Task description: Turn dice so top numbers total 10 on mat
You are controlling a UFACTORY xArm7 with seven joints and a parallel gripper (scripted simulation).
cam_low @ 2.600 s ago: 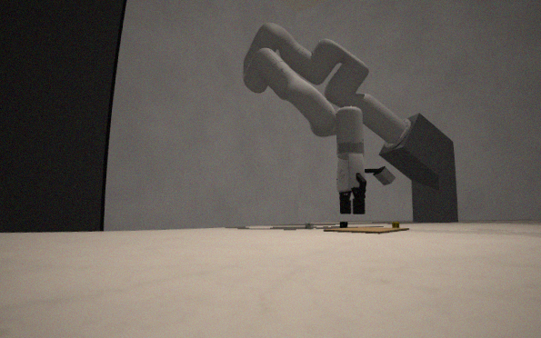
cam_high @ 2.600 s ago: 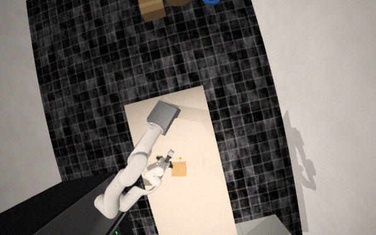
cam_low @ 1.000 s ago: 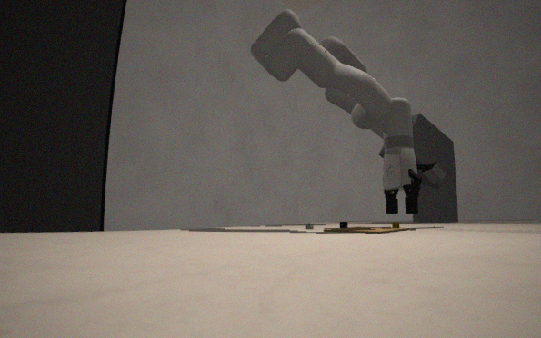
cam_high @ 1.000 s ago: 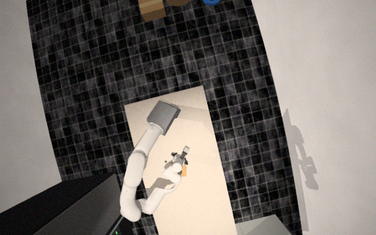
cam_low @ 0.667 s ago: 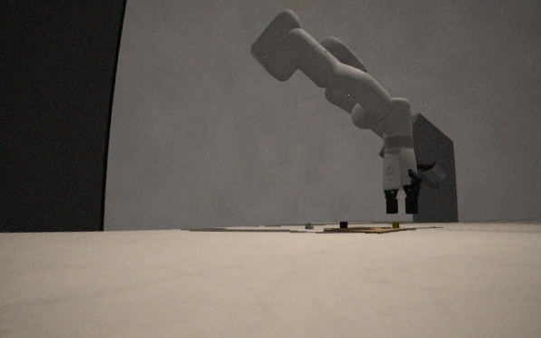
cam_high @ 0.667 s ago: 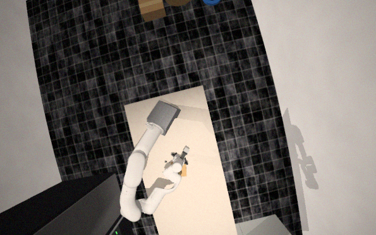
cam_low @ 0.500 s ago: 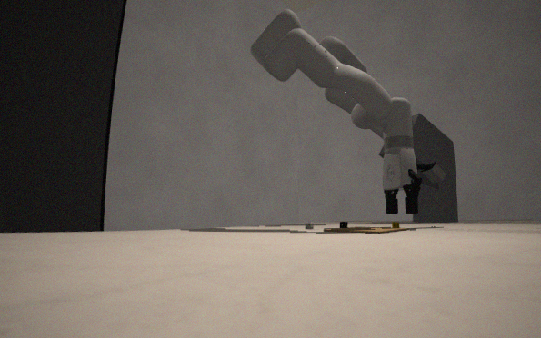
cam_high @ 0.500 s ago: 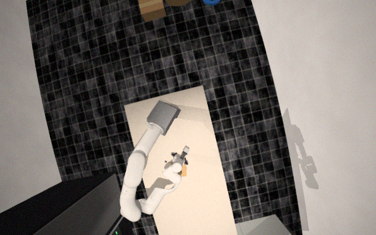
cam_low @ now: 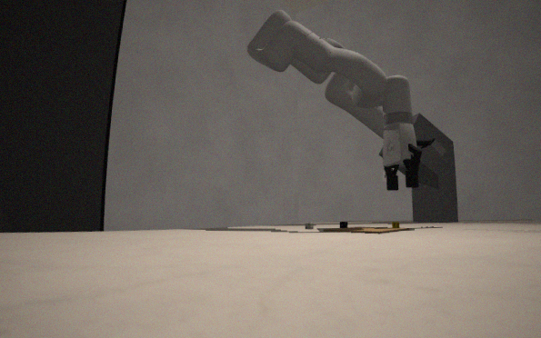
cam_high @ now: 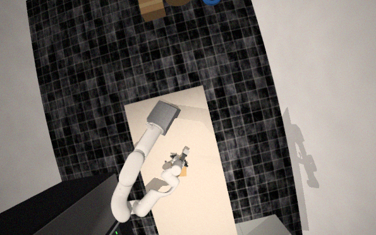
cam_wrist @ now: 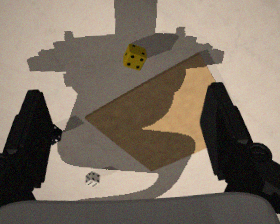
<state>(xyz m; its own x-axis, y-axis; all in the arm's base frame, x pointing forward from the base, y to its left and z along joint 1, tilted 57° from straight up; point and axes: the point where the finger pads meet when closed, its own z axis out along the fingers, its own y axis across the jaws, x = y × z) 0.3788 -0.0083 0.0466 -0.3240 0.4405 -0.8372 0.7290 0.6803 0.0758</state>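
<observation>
The yellow die is 100 mm below my hand, 20 mm to the right of it and 20 mm ahead of it. From my hand the other things lie so: pale die 230 mm to the right, 100 mm below, 40 mm ahead; then tan mat 110 mm below, 100 mm ahead, 90 mm to the right; then black die 150 mm to the right, 100 mm below, 30 mm behind.
</observation>
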